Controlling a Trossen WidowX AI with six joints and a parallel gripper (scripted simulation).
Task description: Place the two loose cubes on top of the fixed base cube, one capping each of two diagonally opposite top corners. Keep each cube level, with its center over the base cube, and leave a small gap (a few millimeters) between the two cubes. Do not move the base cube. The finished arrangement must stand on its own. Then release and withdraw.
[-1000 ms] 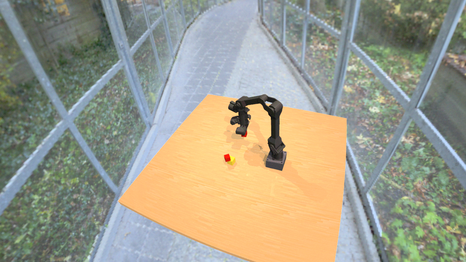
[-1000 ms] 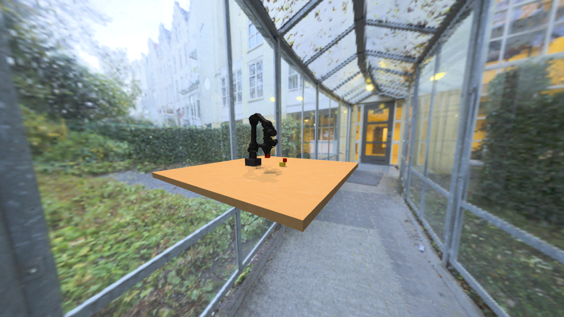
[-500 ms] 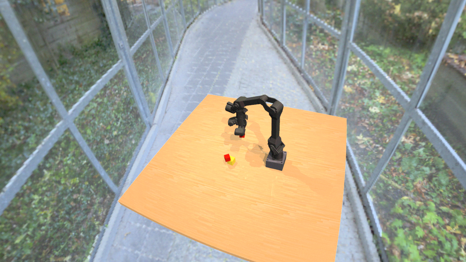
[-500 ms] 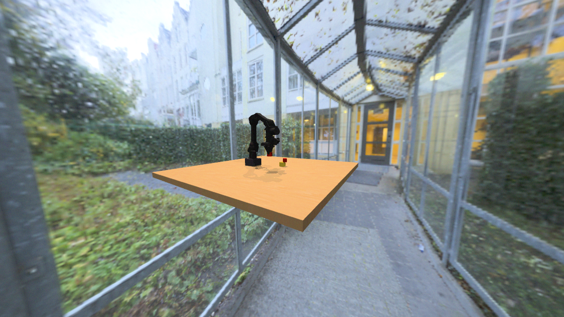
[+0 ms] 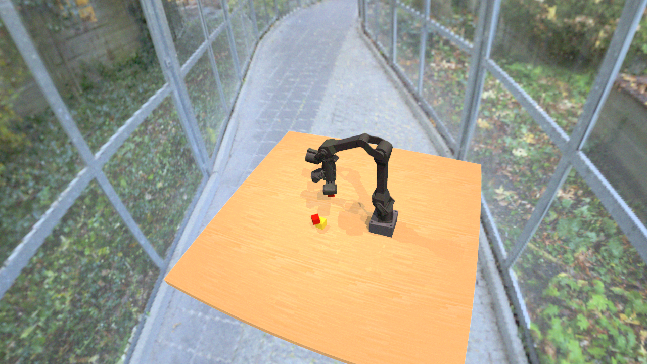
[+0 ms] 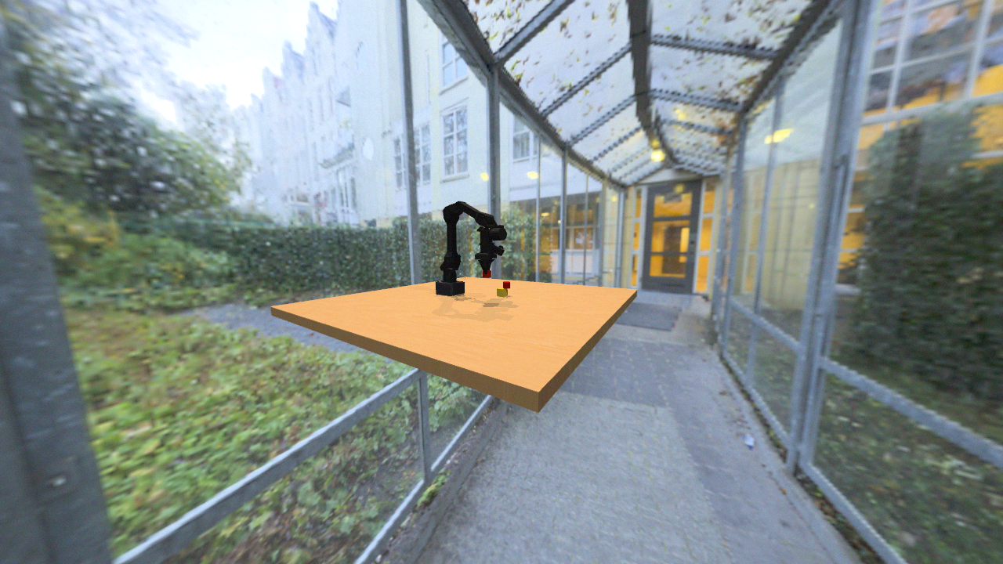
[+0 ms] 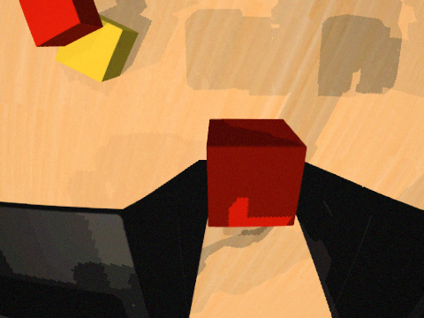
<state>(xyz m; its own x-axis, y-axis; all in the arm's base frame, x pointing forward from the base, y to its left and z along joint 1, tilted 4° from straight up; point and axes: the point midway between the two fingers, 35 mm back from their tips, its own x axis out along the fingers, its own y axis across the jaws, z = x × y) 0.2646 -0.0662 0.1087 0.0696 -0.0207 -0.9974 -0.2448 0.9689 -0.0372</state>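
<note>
The yellow cube lies 3 cm ahead of my gripper tip, 11 cm to the left of it and 10 cm below it.
</note>
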